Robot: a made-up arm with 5 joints. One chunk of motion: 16 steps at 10 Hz.
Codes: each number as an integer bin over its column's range. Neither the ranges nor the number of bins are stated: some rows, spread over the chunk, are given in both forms.
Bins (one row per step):
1: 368 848 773 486 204
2: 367 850 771 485 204
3: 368 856 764 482 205
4: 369 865 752 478 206
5: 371 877 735 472 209
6: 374 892 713 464 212
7: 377 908 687 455 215
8: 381 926 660 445 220
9: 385 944 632 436 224
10: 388 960 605 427 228
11: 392 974 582 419 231
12: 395 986 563 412 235
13: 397 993 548 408 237
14: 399 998 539 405 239
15: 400 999 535 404 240
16: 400 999 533 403 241
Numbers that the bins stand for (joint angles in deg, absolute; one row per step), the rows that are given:
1: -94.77 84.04 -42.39 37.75 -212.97
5: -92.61 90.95 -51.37 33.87 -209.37
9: -82.52 106.91 -75.70 23.89 -198.56
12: -75.32 116.91 -92.00 17.23 -190.63
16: -71.71 120.01 -99.09 14.74 -186.31
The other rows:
2: -95.50 84.51 -42.86 37.47 -212.97
3: -94.77 85.94 -44.52 36.64 -212.25
4: -94.05 88.09 -47.35 35.53 -211.53
6: -90.45 94.52 -56.57 31.65 -207.21
7: -88.29 98.33 -62.71 29.16 -205.05
8: -85.41 102.62 -69.09 26.38 -201.44
10: -80.36 110.72 -82.08 21.39 -195.68
11: -77.48 114.05 -87.51 19.17 -193.51
13: -73.87 118.58 -95.55 16.12 -189.19
14: -72.43 119.77 -97.67 15.29 -187.75
15: -71.71 120.01 -98.62 15.01 -187.03

